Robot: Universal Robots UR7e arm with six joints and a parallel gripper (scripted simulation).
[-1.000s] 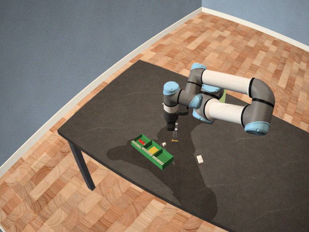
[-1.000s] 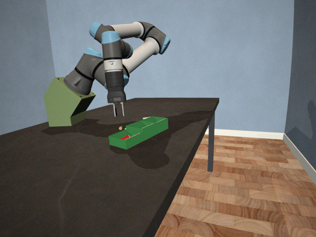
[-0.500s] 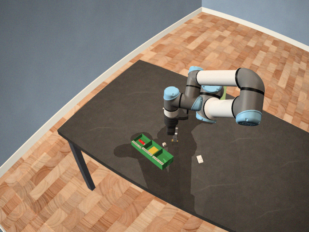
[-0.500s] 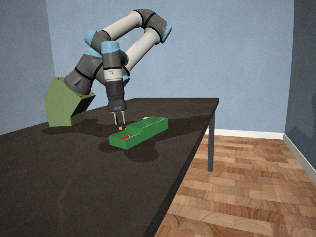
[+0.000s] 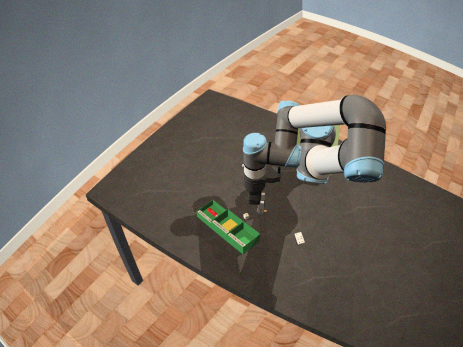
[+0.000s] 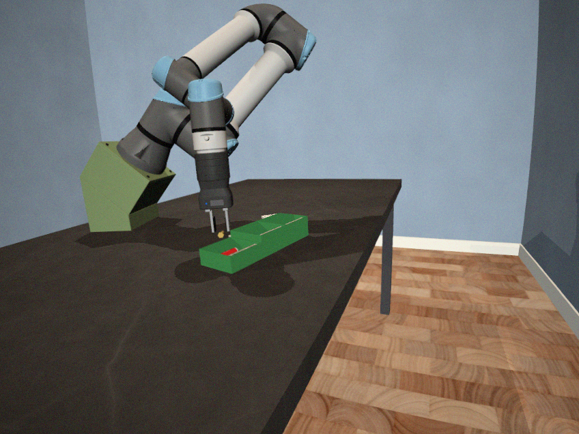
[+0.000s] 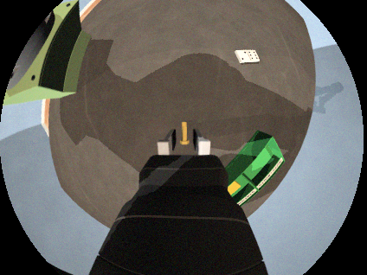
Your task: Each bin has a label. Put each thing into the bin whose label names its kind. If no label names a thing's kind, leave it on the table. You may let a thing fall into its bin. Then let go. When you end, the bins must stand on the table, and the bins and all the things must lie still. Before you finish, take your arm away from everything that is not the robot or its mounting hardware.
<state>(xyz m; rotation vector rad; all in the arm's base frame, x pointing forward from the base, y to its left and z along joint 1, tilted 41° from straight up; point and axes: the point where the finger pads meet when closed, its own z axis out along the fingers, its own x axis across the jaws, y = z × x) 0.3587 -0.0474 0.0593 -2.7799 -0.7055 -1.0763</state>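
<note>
Now: the brass bolt 3 cm below my hand. The rest, counted from my hand: flat yellow block 14 cm ahead, 4 cm to the right, 2 cm below; then white die 6 cm ahead, 2 cm to the right, 2 cm below; then red battery 13 cm ahead, 13 cm to the right, 2 cm below.
</note>
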